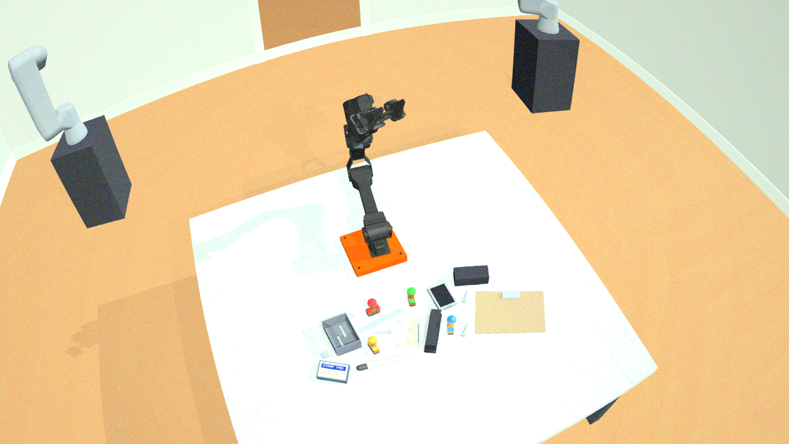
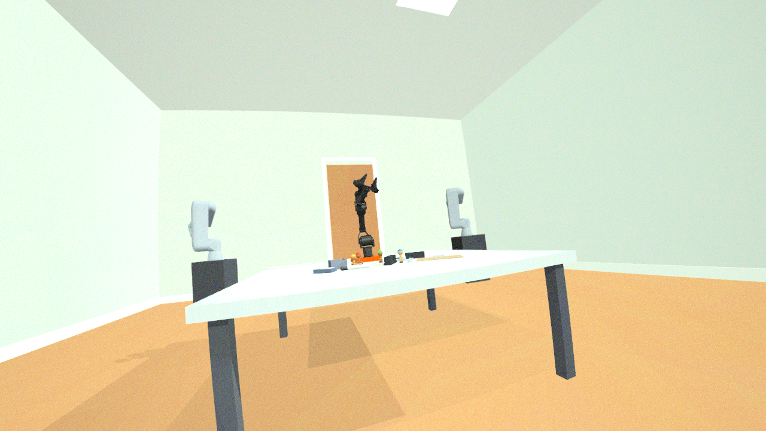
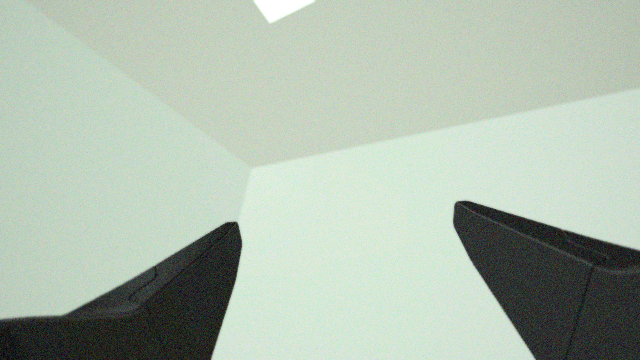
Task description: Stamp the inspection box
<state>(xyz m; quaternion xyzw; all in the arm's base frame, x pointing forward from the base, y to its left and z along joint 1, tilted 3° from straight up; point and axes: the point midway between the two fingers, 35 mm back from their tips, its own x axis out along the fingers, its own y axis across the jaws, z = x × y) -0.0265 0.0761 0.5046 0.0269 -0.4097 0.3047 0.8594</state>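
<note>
Right now the green-capped wooden stamp is 24 cm ahead of my gripper tip, 2 cm to the right of it and 54 cm below it. Round my gripper tip: ink pad 25 cm ahead, 7 cm to the left, 55 cm below; then black block 21 cm ahead, 18 cm to the left, 54 cm below; then red-knobbed stamp 25 cm ahead, 14 cm to the right, 54 cm below.
</note>
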